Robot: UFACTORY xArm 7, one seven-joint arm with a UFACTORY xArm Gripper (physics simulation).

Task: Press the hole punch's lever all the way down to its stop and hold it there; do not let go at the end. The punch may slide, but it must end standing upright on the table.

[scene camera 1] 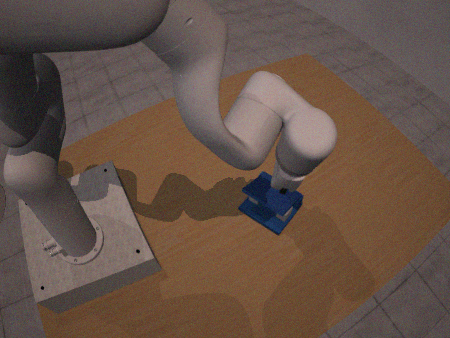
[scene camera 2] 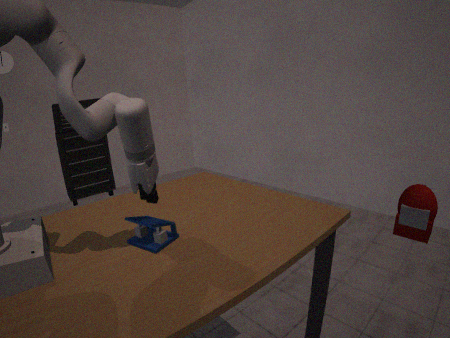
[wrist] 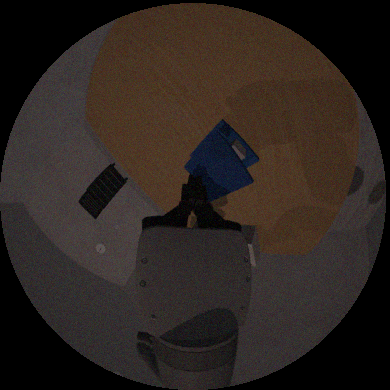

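Seen in the pictures: gripper, between the fingertips: (scene camera 2: 152,201) (wrist: 192,182); arm's base, origin of its link: (scene camera 1: 79,240).
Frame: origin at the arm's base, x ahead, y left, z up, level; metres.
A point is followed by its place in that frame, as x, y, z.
Note:
The blue hole punch (scene camera 1: 278,230) @(0.408, -0.202, -0.079) (scene camera 2: 156,247) @(0.415, -0.197, -0.079) (wrist: 252,158) @(0.411, -0.198, -0.079) stands upright on the wooden table. Its lever (scene camera 1: 257,186) @(0.417, -0.106, -0.017) (scene camera 2: 150,221) @(0.431, -0.160, -0.016) (wrist: 222,165) @(0.445, -0.162, -0.021) is raised, with a gap to the base; grey blocks show between them. The lever's free end points toward the robot's base side. My gripper (scene camera 1: 283,191) (scene camera 2: 152,201) @(0.461, -0.140, 0.031) (wrist: 192,182) @(0.461, -0.140, 0.031) is shut and empty, fingers pointing down. In scene camera 2 its tips are above the lever, with a gap between them. In scene camera 1 and the wrist view the gripper overlaps part of the lever and hides it.
The arm's grey base block (scene camera 1: 120,220) @(0.113, -0.003, -0.010) (scene camera 2: 25,272) @(0.079, -0.118, -0.043) stands on the table (scene camera 1: 200,260) @(0.223, -0.152, -0.091) (scene camera 2: 250,215) @(0.747, -0.257, -0.091) (wrist: 150,75) @(0.688, -0.129, -0.091). A black slatted unit (scene camera 2: 85,160) (wrist: 102,192) is beyond the table. A red object (scene camera 2: 417,200) is beyond the table's right side. Arm shadows fall around the punch.

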